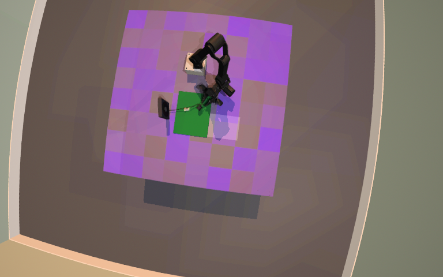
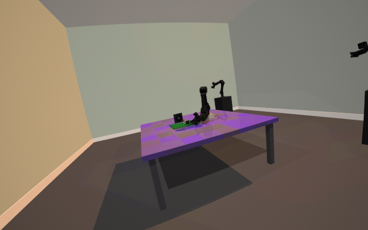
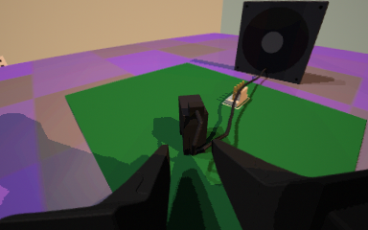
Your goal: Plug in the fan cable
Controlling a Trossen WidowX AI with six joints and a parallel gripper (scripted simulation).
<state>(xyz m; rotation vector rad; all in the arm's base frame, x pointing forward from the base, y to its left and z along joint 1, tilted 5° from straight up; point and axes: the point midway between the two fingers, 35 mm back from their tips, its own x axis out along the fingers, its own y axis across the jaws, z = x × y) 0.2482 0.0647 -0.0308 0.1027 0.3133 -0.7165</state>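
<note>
Now: the dark fan plug 30 mm to the right of my gripper tip, 20 mm ahead of it and 10 mm below it. From my gripper tip the other things lie so: fan (250 mm to the right, 40 mm ahead, 30 mm above); then green board (80 mm to the right, 60 mm ahead, 40 mm below); then fan header (120 mm to the right, 30 mm below, 30 mm ahead).
</note>
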